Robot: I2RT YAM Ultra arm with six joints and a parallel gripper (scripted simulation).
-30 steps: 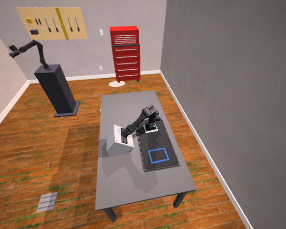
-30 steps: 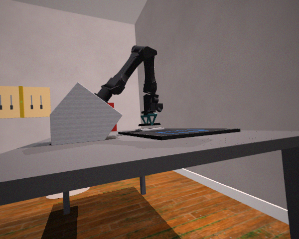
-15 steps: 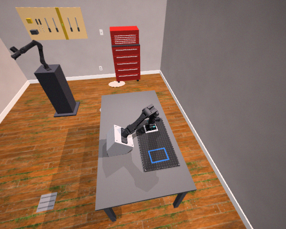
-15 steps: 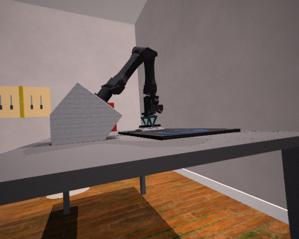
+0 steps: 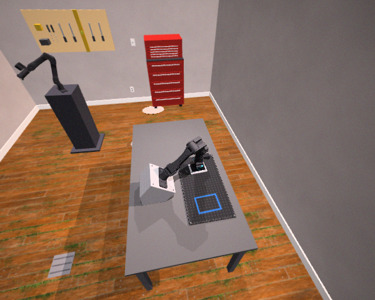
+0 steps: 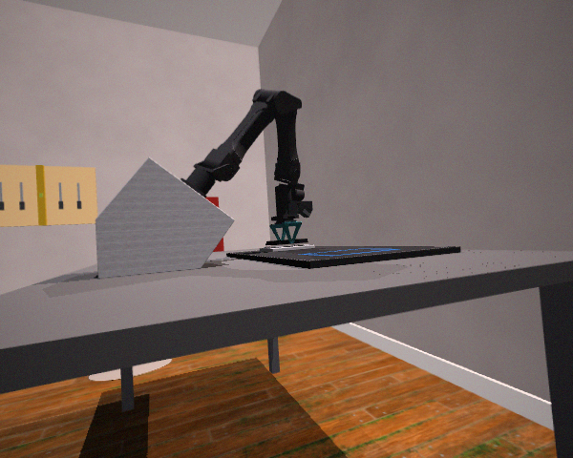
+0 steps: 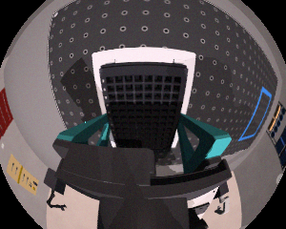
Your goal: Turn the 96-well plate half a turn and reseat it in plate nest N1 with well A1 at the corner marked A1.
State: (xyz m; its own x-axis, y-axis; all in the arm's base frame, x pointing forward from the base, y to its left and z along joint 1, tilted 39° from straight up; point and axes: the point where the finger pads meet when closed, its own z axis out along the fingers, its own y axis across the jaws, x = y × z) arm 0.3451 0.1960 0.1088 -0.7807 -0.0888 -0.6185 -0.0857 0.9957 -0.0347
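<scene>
The white plate nest N1 is 20 mm below my hand. The rest, counted from my hand: dark 96-well plate (right at my hand).
</scene>
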